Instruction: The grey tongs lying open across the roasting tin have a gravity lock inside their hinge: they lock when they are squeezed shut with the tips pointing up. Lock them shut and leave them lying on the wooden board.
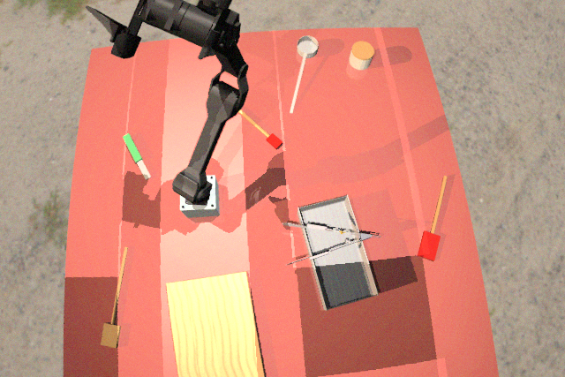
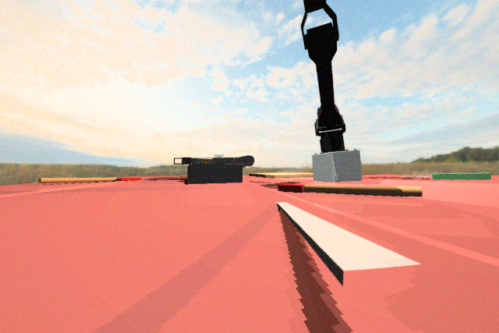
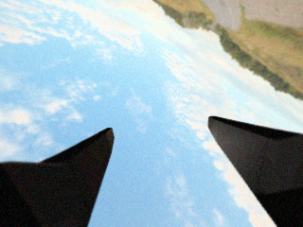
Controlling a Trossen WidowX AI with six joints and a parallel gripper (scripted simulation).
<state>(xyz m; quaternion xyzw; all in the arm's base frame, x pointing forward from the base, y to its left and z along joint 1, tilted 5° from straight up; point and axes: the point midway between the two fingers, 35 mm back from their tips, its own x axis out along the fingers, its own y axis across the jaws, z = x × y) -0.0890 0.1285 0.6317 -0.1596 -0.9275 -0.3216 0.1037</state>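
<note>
My gripper tip is now 470 mm short of the roasting tin, 290 mm to the left of it and 710 mm above it. Round my gripper tip: wooden board 130 mm ahead, 550 mm to the right, 730 mm below; red spatula 790 mm ahead, 210 mm to the right, 730 mm below; wooden cylinder 590 mm ahead, 400 mm to the left, 700 mm below.
</note>
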